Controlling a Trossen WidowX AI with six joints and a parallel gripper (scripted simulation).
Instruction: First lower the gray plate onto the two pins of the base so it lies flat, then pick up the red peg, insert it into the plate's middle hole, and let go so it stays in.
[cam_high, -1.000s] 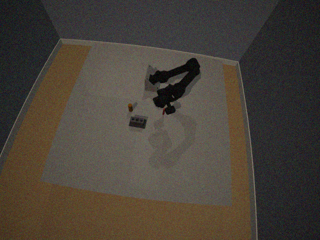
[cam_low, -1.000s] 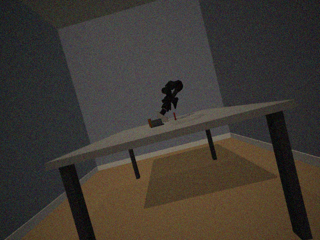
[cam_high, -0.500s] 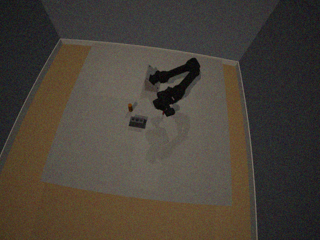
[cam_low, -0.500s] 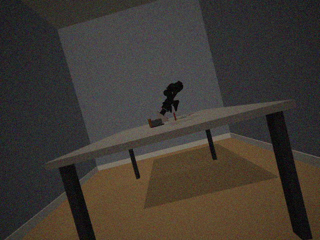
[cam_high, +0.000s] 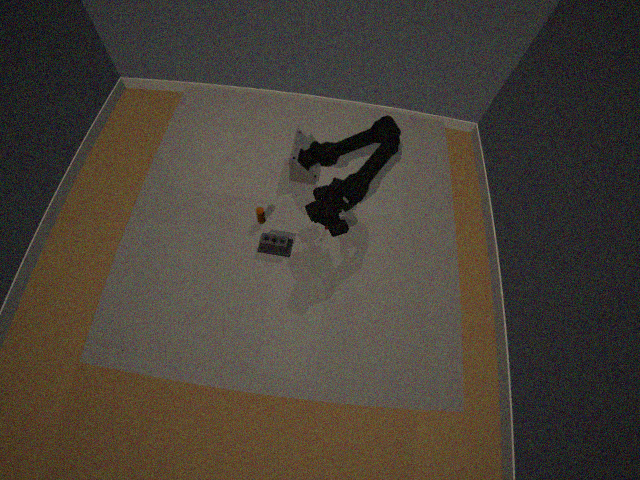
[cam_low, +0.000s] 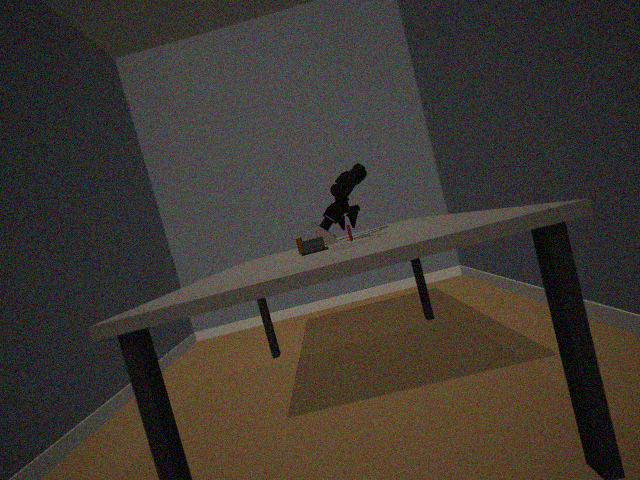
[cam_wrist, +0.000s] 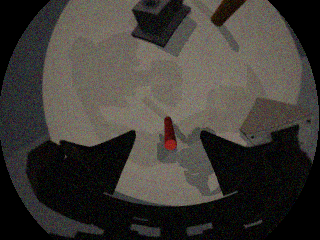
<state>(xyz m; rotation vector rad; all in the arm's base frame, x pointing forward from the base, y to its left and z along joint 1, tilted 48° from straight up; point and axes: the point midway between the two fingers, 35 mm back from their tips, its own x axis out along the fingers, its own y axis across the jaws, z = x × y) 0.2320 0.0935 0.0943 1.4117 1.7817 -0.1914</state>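
Now: the red peg 2 cm below my gripper tip. The rest, counted from my gripper tip: gray plate 11 cm ahead, 18 cm to the right, 1 cm below; then orange cylinder 2 cm ahead, 25 cm to the right, 2 cm below; then dark base 11 cm ahead, 17 cm to the right, 5 cm below.
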